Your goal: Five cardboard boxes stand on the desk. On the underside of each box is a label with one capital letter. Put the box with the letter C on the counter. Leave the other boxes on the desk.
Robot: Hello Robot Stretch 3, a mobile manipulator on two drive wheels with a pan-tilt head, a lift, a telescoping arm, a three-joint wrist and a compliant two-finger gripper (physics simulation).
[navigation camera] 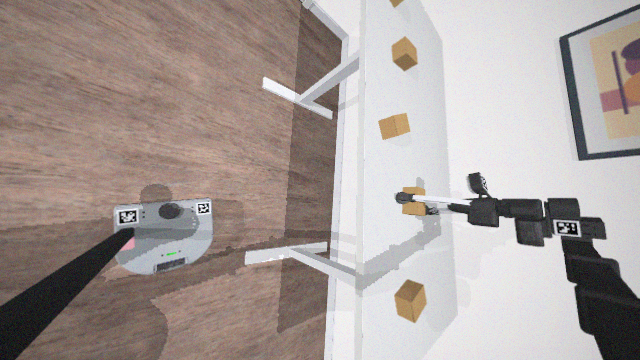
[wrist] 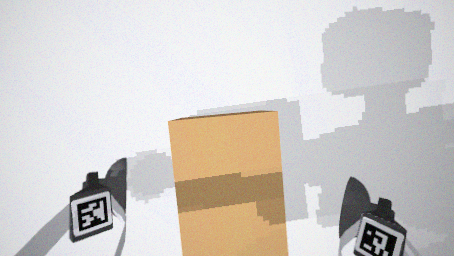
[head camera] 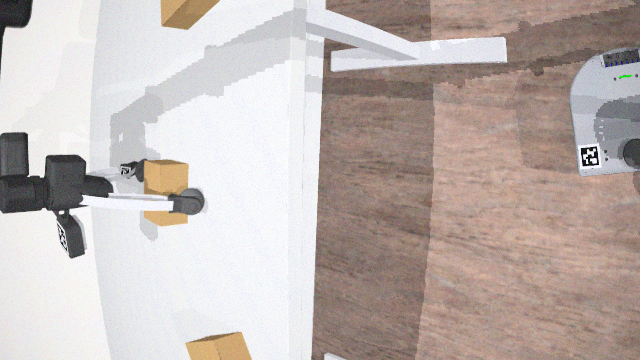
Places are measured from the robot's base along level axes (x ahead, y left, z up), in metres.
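Pixels of known places: gripper, fingertip midpoint: (navigation camera: 409,204) (head camera: 173,183); robot's base at its link origin: (navigation camera: 169,210) (head camera: 634,152).
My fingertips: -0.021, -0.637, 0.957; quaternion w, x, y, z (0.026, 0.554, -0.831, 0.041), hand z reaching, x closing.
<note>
Ahead of a thing's pixels: the offset from my fingertips to its middle, as dx, dy, dz. "spot": to the spot under its first point. Level surfaces: height alone.
A cardboard box @(+0.011, +0.003, +0.018) (head camera: 167,175) (navigation camera: 414,208) (wrist: 227,150) stands on the white desk @(dz -0.007) (head camera: 240,150) (navigation camera: 385,165) (wrist: 75,75). My gripper (head camera: 167,185) (navigation camera: 417,204) (wrist: 236,187) is open and points down over this box; in the wrist view the box lies between the two spread fingertips, with a gap on each side. Four other boxes show in the navigation camera: one @(-0.274, +0.091, +0.018) (navigation camera: 410,301) on one side, and one @(+0.256, +0.090, +0.018) (navigation camera: 394,126), another @(+0.542, -0.036, +0.018) (navigation camera: 404,53) and a cut-off one @(spot: +0.747, -0.031, +0.008) (navigation camera: 396,2) on the other. Parts of two other boxes @(spot: -0.245, +0.097, +0.023) (head camera: 187,12) @(spot: +0.227, +0.128, +0.035) (head camera: 220,347) show in the head view. The undersides and letters are hidden. The counter does not show.
My wheeled base (head camera: 585,110) (navigation camera: 202,225) stands on the wooden floor in front of the desk. White desk legs (head camera: 465,50) (navigation camera: 270,255) reach the floor between base and desk. A framed picture (navigation camera: 572,100) hangs on the wall behind the desk.
</note>
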